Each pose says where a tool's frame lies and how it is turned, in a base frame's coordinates. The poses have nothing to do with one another.
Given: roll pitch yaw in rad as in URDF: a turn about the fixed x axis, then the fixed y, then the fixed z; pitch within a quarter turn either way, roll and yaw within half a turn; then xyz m.
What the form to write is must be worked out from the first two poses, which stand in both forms.
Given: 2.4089 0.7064 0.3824 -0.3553 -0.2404 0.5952
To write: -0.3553 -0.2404 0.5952 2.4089 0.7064 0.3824
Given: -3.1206 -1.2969 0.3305 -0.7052 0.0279 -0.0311
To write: -0.7052 0.0279 -0.0311 -3.1206 -1.2969 0.3305
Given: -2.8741 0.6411 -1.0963 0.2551 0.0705 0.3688
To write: 0.2551 0.0705 0.3688 -2.8741 0.6411 -1.0963
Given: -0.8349 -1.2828 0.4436 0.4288 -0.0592 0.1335
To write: 0.4288 -0.0592 0.1335 -0.8349 -1.2828 0.4436
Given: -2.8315 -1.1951 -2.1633 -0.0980 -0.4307 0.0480
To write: -0.0980 -0.4307 0.0480 -2.8315 -1.1951 -2.1633
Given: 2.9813 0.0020 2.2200 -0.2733 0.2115 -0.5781
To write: -0.2733 0.2115 -0.5781 2.9813 0.0020 2.2200
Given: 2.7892 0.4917 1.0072 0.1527 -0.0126 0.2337
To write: 0.1527 -0.0126 0.2337 2.7892 0.4917 1.0072
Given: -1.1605 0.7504 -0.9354 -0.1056 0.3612 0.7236
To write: -0.1056 0.3612 0.7236 -1.1605 0.7504 -0.9354
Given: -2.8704 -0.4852 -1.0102 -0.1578 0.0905 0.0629
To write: -0.1578 0.0905 0.0629 -2.8704 -0.4852 -1.0102
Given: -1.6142 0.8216 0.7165 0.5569 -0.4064 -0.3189
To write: 0.5569 -0.4064 -0.3189 -1.6142 0.8216 0.7165
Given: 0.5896 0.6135 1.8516 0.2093 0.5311 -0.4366
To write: 0.2093 0.5311 -0.4366 0.5896 0.6135 1.8516
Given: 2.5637 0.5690 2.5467 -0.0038 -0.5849 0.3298
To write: -0.0038 -0.5849 0.3298 2.5637 0.5690 2.5467
